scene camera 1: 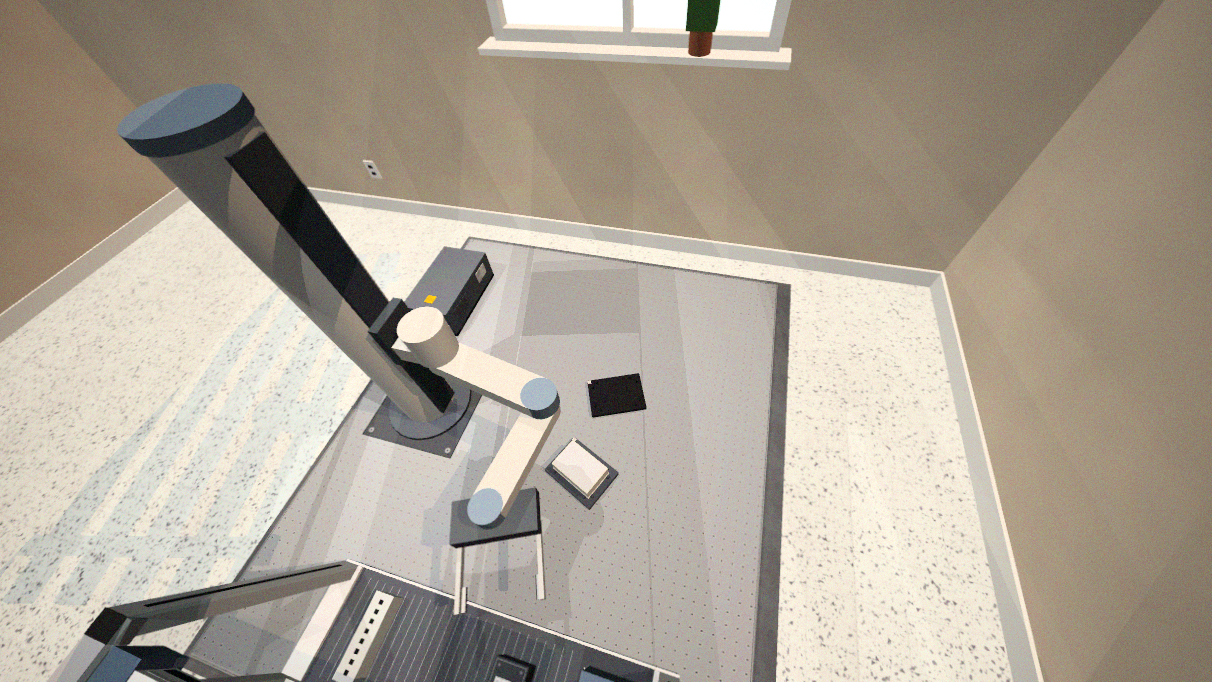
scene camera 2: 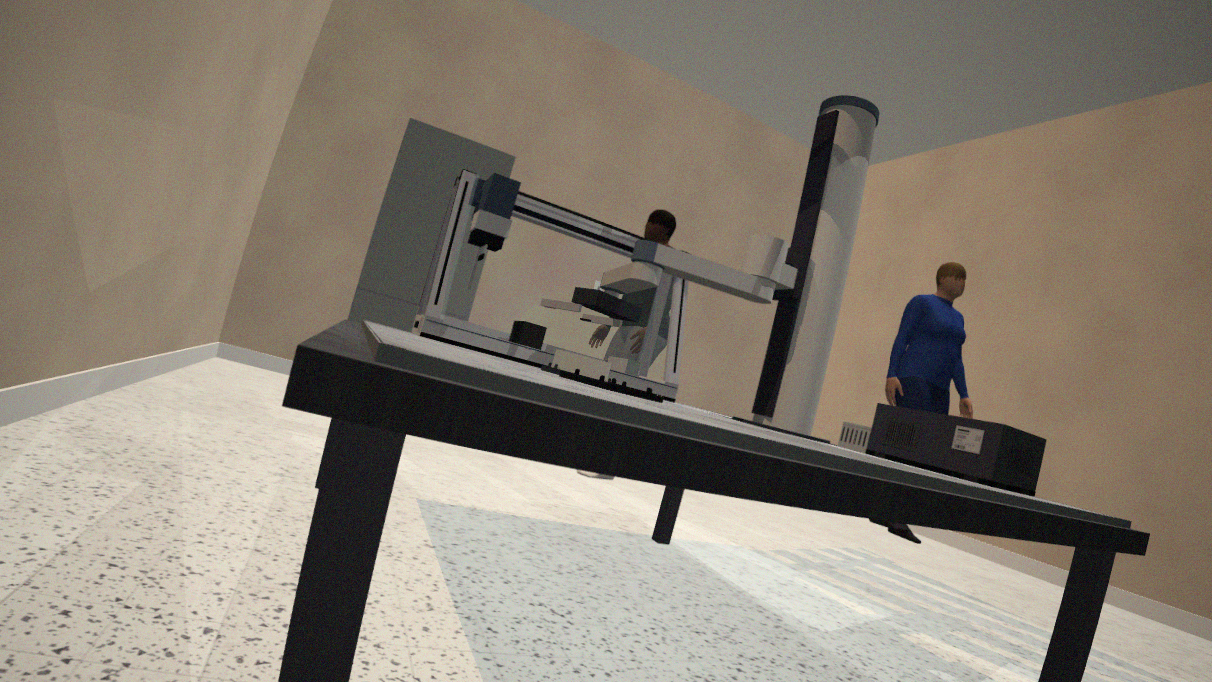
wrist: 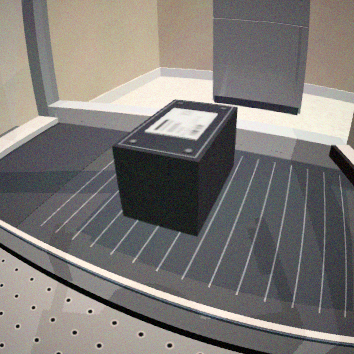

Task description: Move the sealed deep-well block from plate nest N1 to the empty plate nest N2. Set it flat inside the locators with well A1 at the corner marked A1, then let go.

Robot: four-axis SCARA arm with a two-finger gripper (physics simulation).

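Pixels of known places: gripper, fingertip midpoint: [scene camera 1: 500, 606] [scene camera 2: 563, 310] [wrist: 150, 132]; arm's base, link origin: [scene camera 1: 432, 403].
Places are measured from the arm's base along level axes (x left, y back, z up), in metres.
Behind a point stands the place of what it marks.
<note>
The white deep-well block [scene camera 1: 580, 468] @(x -0.100, y -0.529, z 0.067 m) [scene camera 2: 581, 363] @(x -0.056, y -0.543, z 0.049 m) sits in the dark plate nest N1 [scene camera 1: 590, 502] @(x -0.166, y -0.572, z 0.025 m), which is turned at an angle. The empty plate nest N2 [scene camera 1: 616, 395] @(x 0.152, y -0.558, z 0.024 m) is a black rectangle behind it, with a small pale mark at one corner. My gripper [scene camera 1: 500, 602] @(x -0.438, y -0.486, z 0.188 m) [scene camera 2: 580, 312] @(x -0.438, y -0.486, z 0.188 m) is open and empty, its two long pale fingers wide apart. It hangs above the table, beside the block and near the gantry deck's edge. The block and both nests do not show in the wrist view. The A1 marking is too small to read.
A gantry frame with a ribbed dark deck [scene camera 1: 432, 623] @(x -0.509, y -0.316, z 0.062 m) [wrist: 270, 225] @(x -0.548, y -0.439, z 0.062 m) stands beside the gripper. A black box with a white label [wrist: 170, 160] @(x -0.515, y -0.515, z 0.128 m) [scene camera 2: 528, 334] @(x -0.515, y -0.544, z 0.098 m) stands on the deck. The arm's column [scene camera 1: 296, 271] @(x -0.059, y -0.046, z 0.643 m) [scene camera 2: 817, 279] @(x 0.058, y -0.048, z 0.393 m) and a dark controller box [scene camera 1: 449, 284] @(x 0.377, y 0.089, z 0.128 m) [scene camera 2: 953, 445] @(x 0.458, y 0.034, z 0.071 m) stand on the table.
</note>
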